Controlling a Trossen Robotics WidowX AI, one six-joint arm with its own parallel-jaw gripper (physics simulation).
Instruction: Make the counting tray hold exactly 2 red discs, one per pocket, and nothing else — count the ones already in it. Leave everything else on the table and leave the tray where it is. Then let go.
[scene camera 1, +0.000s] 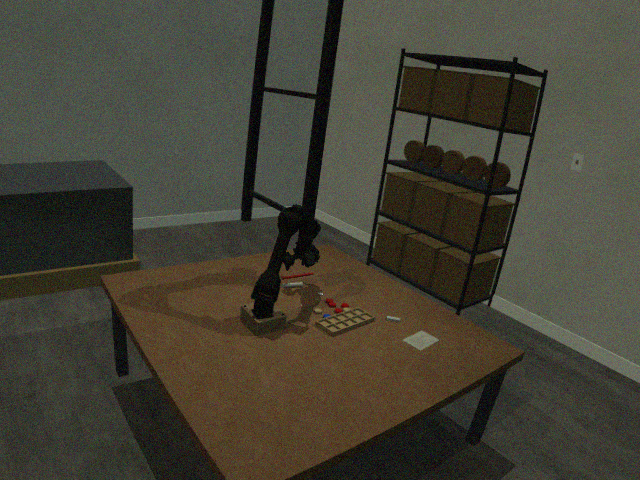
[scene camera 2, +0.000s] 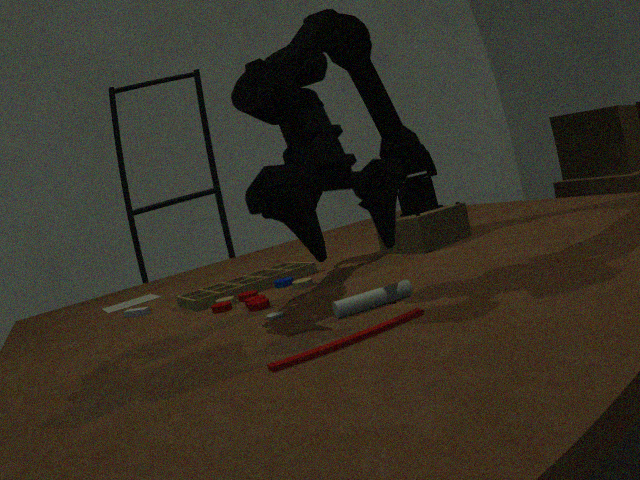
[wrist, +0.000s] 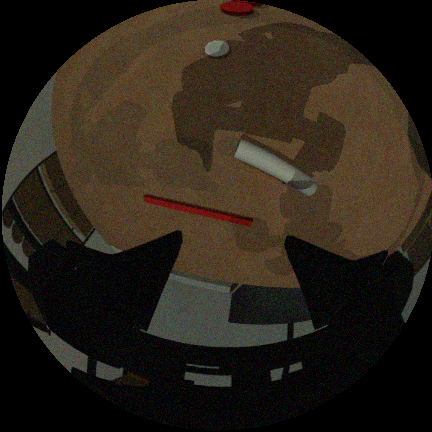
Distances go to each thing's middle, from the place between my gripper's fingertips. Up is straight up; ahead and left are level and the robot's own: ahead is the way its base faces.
Right now my hand is 30 mm past the white cylinder (wrist: 245, 151), 50 mm to the left of it and 60 mm above it. From my hand the other things lie so: wooden counting tray (scene camera 2: 204, 298): 30 mm ahead, 400 mm to the right, 60 mm below; red rod (scene camera 2: 314, 353): 50 mm ahead, 50 mm to the left, 70 mm below.
